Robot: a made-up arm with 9 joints. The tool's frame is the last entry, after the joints. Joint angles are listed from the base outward.
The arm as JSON. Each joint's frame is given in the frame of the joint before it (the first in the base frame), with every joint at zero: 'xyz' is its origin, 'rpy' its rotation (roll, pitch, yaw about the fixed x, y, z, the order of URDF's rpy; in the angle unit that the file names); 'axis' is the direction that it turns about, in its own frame. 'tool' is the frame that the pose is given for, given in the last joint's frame.
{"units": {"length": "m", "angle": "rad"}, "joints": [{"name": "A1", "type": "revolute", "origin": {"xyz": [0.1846, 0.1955, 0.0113], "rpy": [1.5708, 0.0, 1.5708]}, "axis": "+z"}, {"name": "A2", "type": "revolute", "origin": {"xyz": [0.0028, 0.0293, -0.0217], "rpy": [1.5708, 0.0, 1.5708]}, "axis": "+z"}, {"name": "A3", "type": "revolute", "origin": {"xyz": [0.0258, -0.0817, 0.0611], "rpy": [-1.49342, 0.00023, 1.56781]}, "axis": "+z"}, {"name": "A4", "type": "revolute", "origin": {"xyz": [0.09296, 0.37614, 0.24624], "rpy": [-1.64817, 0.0, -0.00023]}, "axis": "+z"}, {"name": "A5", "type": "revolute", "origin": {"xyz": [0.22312, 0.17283, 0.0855], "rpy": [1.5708, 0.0, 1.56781]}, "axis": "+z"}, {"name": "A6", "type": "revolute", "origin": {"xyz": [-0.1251, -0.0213, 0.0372], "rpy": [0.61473, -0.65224, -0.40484]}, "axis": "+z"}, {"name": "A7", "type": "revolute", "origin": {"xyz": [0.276, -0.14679, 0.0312], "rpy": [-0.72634, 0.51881, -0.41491]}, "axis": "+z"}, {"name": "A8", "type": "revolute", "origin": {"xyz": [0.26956, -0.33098, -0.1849], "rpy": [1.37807, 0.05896, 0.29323]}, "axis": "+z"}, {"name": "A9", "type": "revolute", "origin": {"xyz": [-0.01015, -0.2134, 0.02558], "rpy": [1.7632, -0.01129, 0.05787]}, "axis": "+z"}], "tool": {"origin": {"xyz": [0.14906, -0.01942, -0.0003], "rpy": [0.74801, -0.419, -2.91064]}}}
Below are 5 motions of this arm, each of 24 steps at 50 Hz.
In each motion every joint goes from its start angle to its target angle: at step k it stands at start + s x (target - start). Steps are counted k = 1, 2, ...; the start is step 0. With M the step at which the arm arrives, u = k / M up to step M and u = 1 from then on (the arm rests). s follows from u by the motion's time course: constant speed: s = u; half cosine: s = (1 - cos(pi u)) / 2; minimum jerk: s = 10 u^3 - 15 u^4 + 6 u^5.
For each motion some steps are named. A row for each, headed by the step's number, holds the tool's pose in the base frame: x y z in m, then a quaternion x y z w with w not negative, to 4 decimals.
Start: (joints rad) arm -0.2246 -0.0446 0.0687 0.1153 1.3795 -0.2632 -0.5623 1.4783 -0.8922
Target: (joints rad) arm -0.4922 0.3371 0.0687 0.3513 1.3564 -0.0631 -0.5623 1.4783 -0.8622
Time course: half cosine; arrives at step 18
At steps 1, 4, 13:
1: 0.1003 0.0784 0.7116 0.1614 -0.0346 0.9555 0.2444
4: 0.1147 0.0924 0.7219 0.1734 -0.0210 0.9534 0.2461
13: 0.2138 0.1912 0.7729 0.2484 0.0614 0.9292 0.2666

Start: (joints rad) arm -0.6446 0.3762 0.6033 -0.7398 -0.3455 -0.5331 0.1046 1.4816 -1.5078
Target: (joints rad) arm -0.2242 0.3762 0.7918 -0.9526 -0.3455 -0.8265 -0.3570 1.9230 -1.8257
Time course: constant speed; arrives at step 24
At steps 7, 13, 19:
7: 0.1177 0.3244 -0.1271 0.5201 0.5869 0.2550 0.5657
13: 0.0485 0.3607 -0.1206 0.5340 0.6197 0.2221 0.5306
19: -0.0227 0.3963 -0.1021 0.5338 0.6544 0.1990 0.4971

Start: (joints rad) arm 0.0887 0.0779 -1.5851 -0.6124 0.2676 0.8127 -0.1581 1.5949 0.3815
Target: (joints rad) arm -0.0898 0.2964 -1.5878 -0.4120 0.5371 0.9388 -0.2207 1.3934 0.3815
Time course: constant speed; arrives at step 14
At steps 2, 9, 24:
2: 0.3957 1.4205 0.1427 -0.3735 -0.2636 -0.5356 0.7100
9: 0.5127 1.4154 0.0983 -0.4180 -0.1820 -0.5369 0.7098
24: 0.6025 1.3998 0.0423 -0.4521 -0.1236 -0.5381 0.7006

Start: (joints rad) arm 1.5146 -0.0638 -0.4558 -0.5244 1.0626 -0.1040 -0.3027 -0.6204 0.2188
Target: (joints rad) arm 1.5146 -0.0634 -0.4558 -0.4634 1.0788 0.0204 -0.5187 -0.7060 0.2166
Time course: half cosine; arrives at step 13
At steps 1, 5, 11, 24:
1: 0.4055 -0.3220 0.2548 -0.3348 -0.3172 0.7124 0.5289
5: 0.4035 -0.3093 0.2634 -0.3489 -0.2999 0.7096 0.5336
11: 0.3988 -0.2819 0.2760 -0.3785 -0.2672 0.7016 0.5413
24: 0.3983 -0.2793 0.2768 -0.3814 -0.2643 0.7007 0.5419

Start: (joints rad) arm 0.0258 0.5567 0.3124 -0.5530 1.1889 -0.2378 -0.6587 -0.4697 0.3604
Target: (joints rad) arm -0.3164 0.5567 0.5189 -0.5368 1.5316 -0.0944 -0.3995 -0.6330 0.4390
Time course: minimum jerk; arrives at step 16
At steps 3, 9, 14, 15, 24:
3: 0.6018 0.2153 0.2381 -0.2466 0.6123 0.7463 0.0852
9: 0.6701 0.0238 0.3681 -0.1790 0.6999 0.6423 0.2562
14: 0.6511 -0.0824 0.4999 -0.1493 0.7342 0.5500 0.3690
15: 0.6493 -0.0857 0.5055 -0.1484 0.7350 0.5463 0.3733
24: 0.6491 -0.0863 0.5064 -0.1482 0.7352 0.5457 0.3739

